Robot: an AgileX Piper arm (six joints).
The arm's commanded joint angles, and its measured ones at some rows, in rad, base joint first. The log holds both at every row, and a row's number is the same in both.
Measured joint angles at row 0:
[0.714, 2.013, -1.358, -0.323, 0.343, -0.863]
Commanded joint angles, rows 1 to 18:
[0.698, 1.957, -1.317, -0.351, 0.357, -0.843]
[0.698, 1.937, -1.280, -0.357, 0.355, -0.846]
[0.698, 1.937, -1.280, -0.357, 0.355, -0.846]
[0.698, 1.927, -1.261, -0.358, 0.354, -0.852]
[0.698, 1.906, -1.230, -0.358, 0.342, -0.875]
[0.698, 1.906, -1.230, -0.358, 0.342, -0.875]
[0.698, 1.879, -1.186, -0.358, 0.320, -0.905]
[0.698, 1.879, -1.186, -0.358, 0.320, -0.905]
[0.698, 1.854, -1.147, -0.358, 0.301, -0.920]
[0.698, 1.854, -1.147, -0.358, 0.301, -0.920]
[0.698, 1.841, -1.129, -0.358, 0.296, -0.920]
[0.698, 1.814, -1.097, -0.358, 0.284, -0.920]
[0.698, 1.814, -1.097, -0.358, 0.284, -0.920]
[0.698, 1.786, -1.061, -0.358, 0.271, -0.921]
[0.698, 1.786, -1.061, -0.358, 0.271, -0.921]
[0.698, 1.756, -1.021, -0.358, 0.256, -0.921]
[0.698, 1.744, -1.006, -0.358, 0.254, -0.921]
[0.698, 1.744, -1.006, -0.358, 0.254, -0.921]
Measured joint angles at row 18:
[0.720, 1.802, -1.040, -0.345, 0.269, -0.957]
